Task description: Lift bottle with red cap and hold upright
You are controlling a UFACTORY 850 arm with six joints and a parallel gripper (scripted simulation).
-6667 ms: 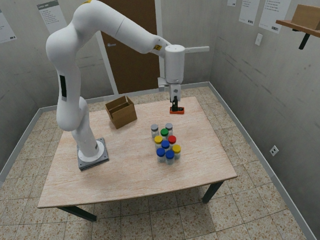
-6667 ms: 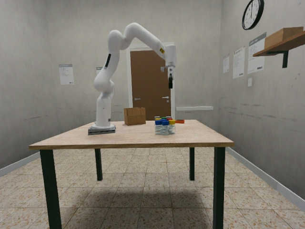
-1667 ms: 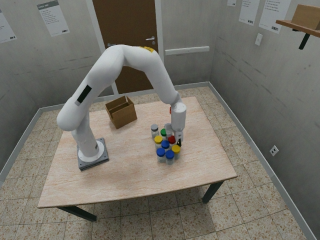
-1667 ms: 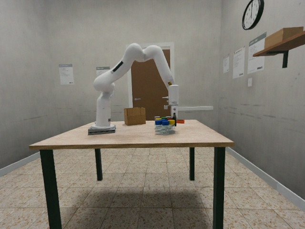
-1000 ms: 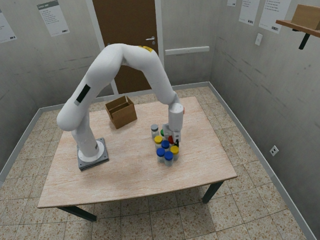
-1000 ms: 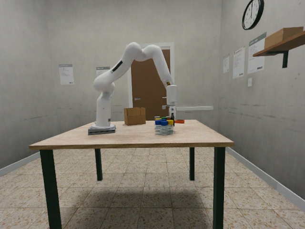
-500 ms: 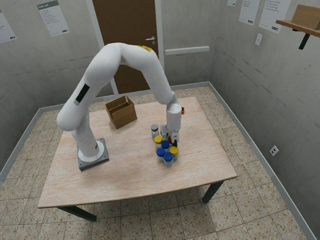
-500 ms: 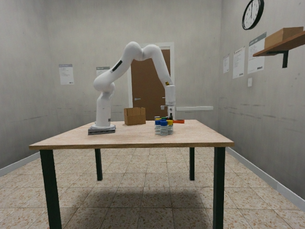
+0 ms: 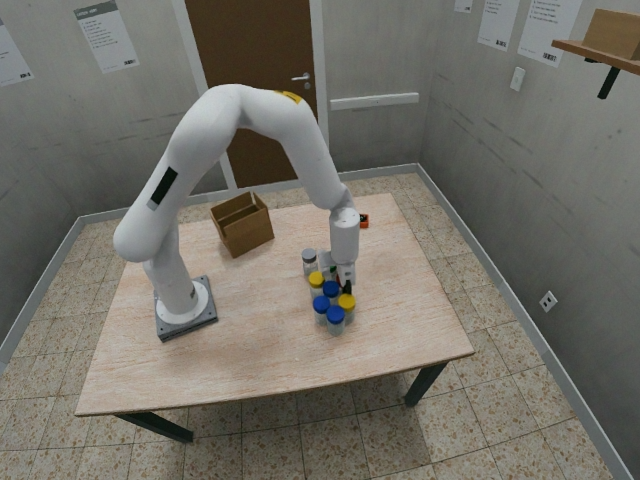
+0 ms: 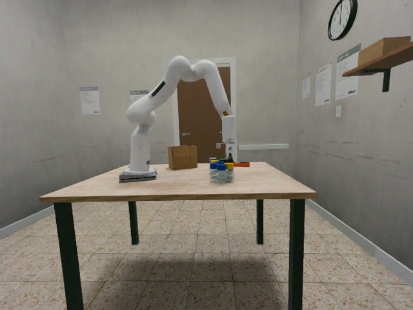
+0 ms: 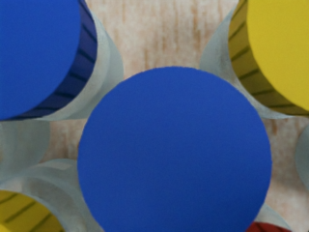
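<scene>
My gripper is now 1 cm above the bottle with red cap. From my hand the other things lie so: green-capped bottle (5 cm behind, 7 cm to the left, 1 cm below); then orange device (9 cm ahead, 38 cm to the left, 4 cm below).
</scene>
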